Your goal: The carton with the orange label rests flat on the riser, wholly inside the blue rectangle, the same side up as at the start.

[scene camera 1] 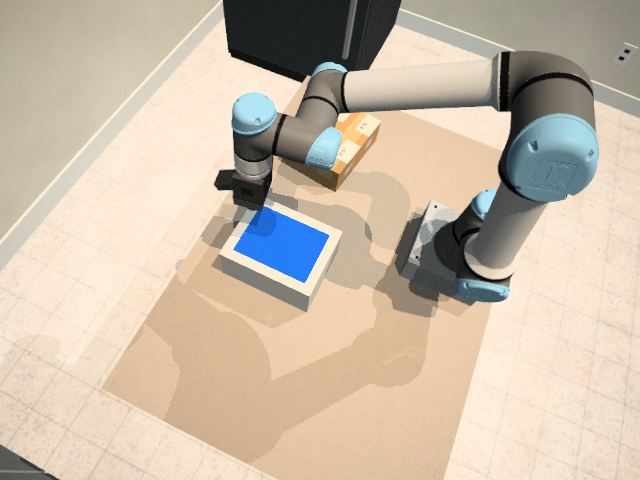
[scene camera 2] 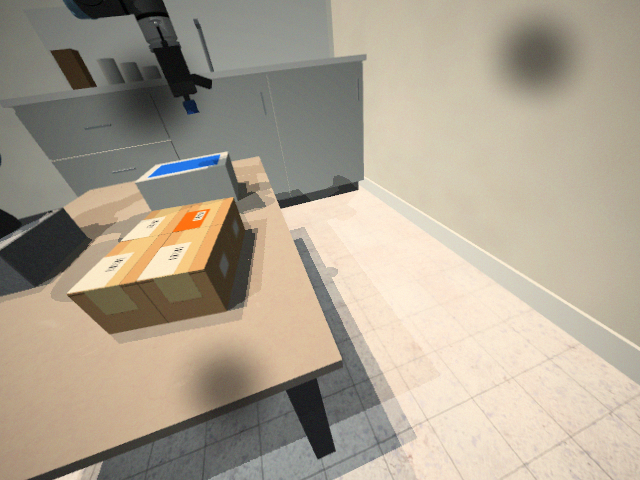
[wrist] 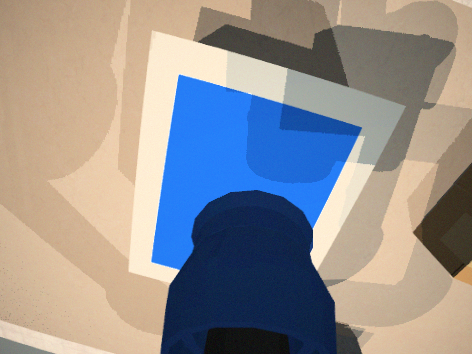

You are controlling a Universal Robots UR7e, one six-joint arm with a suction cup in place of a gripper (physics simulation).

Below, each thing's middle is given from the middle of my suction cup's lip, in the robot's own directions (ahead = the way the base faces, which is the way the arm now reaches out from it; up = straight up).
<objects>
I see the riser (scene camera 1: 286, 254) 21 cm below my suction cup, 7 cm behind it and 1 cm to the left of it.
</objects>
